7 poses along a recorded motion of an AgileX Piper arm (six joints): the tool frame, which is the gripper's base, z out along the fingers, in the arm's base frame.
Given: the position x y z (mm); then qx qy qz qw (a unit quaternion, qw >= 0).
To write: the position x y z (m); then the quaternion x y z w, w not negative. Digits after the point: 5 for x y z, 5 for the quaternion.
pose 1, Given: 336.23, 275.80, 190.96, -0.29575, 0.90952, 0.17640, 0.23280
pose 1, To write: 0.33623, 0.27580, 0.19096, -0.29575, 0.90952, 0.17640, 0.23280
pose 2, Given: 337.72, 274.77, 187.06, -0.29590, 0.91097, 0.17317, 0.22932
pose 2, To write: 0.33772, 0.27477, 0.18706, -0.29590, 0.91097, 0.17317, 0.22932
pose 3, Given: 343.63, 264.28, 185.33, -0.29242, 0.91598, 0.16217, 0.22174
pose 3, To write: 0.34363, 0.26428, 0.18533, -0.29242, 0.91598, 0.16217, 0.22174
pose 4, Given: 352.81, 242.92, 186.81, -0.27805, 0.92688, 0.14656, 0.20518
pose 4, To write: 0.35281, 0.24292, 0.18681, -0.27805, 0.92688, 0.14656, 0.20518
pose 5, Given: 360.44, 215.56, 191.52, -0.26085, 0.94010, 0.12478, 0.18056
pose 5, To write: 0.36044, 0.21556, 0.19152, -0.26085, 0.94010, 0.12478, 0.18056
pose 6, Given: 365.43, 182.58, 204.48, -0.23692, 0.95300, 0.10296, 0.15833
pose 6, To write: 0.36543, 0.18258, 0.20448, -0.23692, 0.95300, 0.10296, 0.15833
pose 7, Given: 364.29, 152.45, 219.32, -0.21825, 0.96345, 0.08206, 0.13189
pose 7, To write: 0.36429, 0.15245, 0.21932, -0.21825, 0.96345, 0.08206, 0.13189
